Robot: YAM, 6 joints.
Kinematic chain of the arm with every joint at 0, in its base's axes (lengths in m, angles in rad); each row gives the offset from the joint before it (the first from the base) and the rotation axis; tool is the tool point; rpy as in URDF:
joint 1: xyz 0 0 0.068 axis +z
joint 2: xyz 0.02 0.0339 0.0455 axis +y
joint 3: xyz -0.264 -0.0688 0 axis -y
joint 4: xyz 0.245 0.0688 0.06 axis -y
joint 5: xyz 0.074 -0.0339 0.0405 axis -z
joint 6: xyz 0.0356 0 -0.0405 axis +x
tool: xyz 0 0 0 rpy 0 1.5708 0
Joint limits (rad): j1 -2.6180..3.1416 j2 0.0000..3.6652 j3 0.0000..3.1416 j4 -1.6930..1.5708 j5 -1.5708..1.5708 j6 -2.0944..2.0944
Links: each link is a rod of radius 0.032 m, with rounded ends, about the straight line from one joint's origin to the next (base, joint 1, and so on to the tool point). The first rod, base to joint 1, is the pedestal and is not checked.
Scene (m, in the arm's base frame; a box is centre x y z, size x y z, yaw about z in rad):
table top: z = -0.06
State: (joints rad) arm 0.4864 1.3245 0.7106 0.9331 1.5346 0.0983
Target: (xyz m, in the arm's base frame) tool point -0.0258 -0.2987 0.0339
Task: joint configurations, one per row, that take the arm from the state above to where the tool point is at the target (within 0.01 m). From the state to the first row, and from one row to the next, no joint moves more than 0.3 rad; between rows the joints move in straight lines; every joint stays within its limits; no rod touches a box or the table.
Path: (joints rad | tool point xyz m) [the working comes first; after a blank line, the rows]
Joints at the target: -1.5388 2.1833 0.6455 0.7992 1.4497 0.0983
Straight joint move there: clear.

1: 0.1971 1.4472 0.7013 0.9140 1.5225 0.0983 | 0.2843 0.0205 0.2660
2: -0.0922 1.5699 0.6920 0.8948 1.5104 0.0983 | 0.2940 -0.0629 0.2286
3: -0.3815 1.6926 0.6827 0.8757 1.4982 0.0983 | 0.2737 -0.1480 0.1898
4: -0.6709 1.8153 0.6734 0.8566 1.4861 0.0983 | 0.2241 -0.2232 0.1501
5: -0.9602 1.9379 0.6641 0.8375 1.4740 0.0983 | 0.1510 -0.2776 0.1105
6: -1.2495 2.0606 0.6548 0.8183 1.4619 0.0983 | 0.0638 -0.3038 0.0715
7: -1.5388 2.1833 0.6455 0.7992 1.4497 0.0983 | -0.0258 -0.2987 0.0339

